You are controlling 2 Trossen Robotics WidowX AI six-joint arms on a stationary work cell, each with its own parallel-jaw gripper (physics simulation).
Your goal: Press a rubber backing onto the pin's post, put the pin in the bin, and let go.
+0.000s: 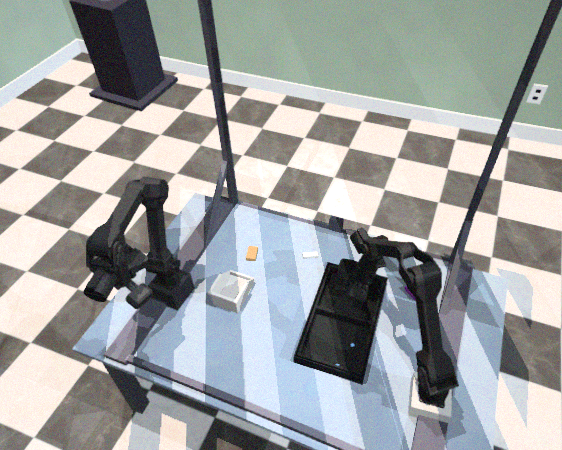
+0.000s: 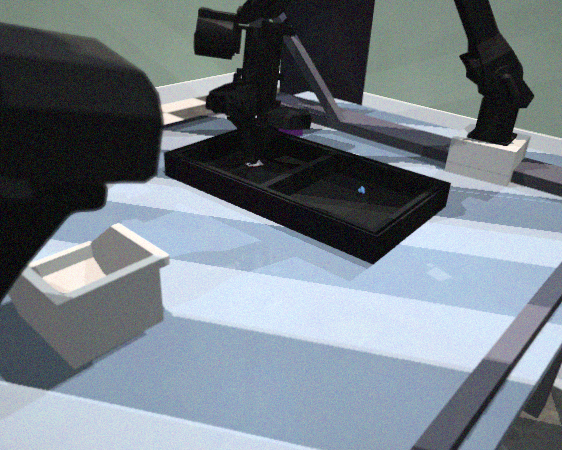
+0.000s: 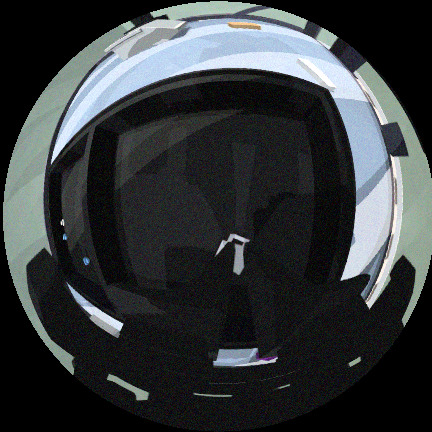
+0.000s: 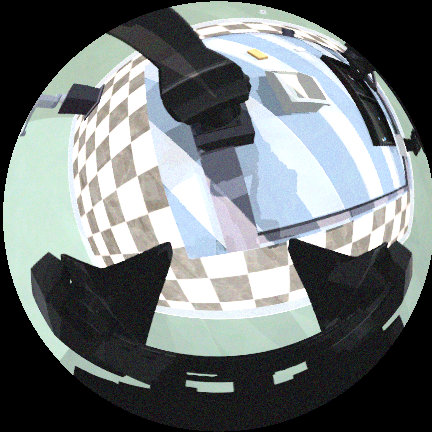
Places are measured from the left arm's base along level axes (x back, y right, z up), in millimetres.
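Pixels of known places: left gripper, fingertip midpoint: [image 2: 250,163] [image 3: 238,247]; right gripper, fingertip midpoint: [image 1: 125,293] [image 4: 232,247]; left arm's base, origin of the base link: [image 1: 432,393] [image 2: 491,136]; right arm's base, origin of the base link: [image 1: 169,279] [image 4: 217,113].
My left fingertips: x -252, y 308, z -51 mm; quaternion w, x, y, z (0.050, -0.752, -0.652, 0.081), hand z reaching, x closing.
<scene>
Ahead of a thing's pixels: the offset from my left fingertips to its middle.
The silver, bag-shaped pin {dz +3, dx +5, dy -4 mm} [image 2: 255,163] [image 3: 239,259] is in the far compartment of the black two-part tray {dz +11, dx -22, dy -113 mm} [image 2: 300,220] [image 3: 335,175]. My left gripper [image 3: 238,247] reaches down into that compartment and is shut on the pin, whose parts show around the fingertips. The pin's post is hidden. Small blue rubber backings lie in the other compartment; one backing {dz +1, dx +21, dy -193 mm} [image 1: 352,345] [image 2: 361,190] [image 3: 86,261] is near its middle, another backing {dz +1, dx -10, dy -273 mm} [image 1: 337,364] [image 3: 64,237] near its end wall. The off-white bin {dz +27, dx -399, dy -109 mm} [image 1: 225,301] [image 2: 120,310] [image 4: 295,103] stands apart from the tray. My right gripper [image 4: 232,247] is open and empty, far from the tray.
An orange block {dz +0, dx -392, dy +76 mm} [image 1: 252,253] [image 3: 244,25] [image 4: 258,54] and a flat white piece {dz -2, dx -184, dy +123 mm} [image 1: 310,255] [image 3: 316,74] lie toward the table's back. A purple block {dz -1, dx +186, dy +53 mm} [image 1: 410,292] [image 2: 291,132] [image 3: 266,358] lies beside the tray, partly hidden by the left arm. Dark frame posts rise at the table's sides.
</scene>
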